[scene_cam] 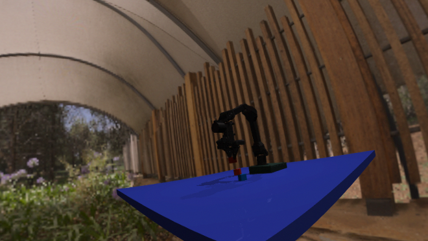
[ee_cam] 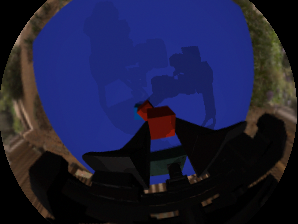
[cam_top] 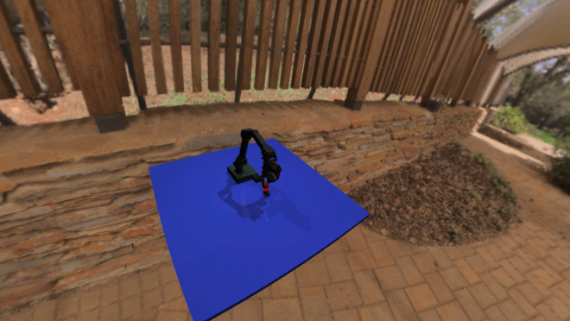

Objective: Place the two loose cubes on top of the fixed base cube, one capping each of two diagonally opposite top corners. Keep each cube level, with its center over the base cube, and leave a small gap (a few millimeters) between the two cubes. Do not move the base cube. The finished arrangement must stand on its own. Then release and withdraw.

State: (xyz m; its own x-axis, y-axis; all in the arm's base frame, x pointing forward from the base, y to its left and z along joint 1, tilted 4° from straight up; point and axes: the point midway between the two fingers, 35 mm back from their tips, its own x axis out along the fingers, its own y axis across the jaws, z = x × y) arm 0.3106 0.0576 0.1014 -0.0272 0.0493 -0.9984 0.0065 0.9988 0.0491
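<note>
My gripper tip is 20 mm past the blue cube, 40 mm to the right of it and 110 mm above it.
</note>
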